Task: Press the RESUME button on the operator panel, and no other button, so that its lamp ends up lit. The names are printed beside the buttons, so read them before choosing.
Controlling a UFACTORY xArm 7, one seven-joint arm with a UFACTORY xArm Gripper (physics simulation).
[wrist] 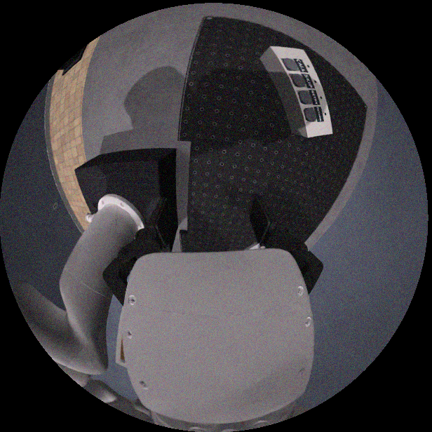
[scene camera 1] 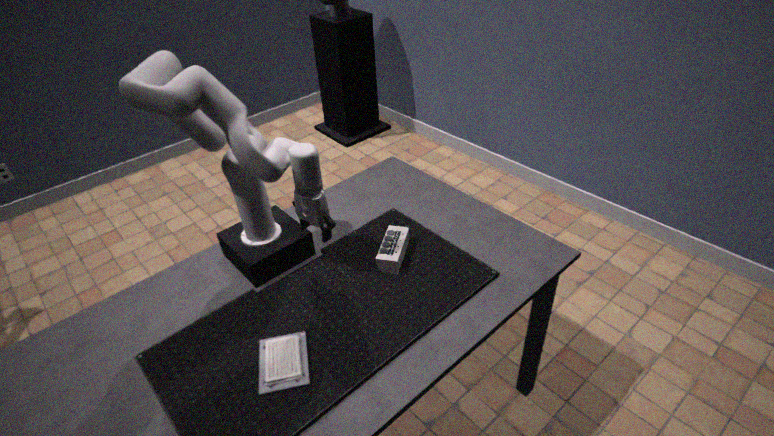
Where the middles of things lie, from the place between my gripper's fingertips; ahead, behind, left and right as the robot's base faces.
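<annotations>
Operator panel (scene camera 1: 391,262): I see my gripper 200 mm to the right of it, 120 mm short of it and 110 mm above it. Printed block (scene camera 1: 283,364): 230 mm ahead of my hand, 280 mm to the right of it and 110 mm below it.
</annotations>
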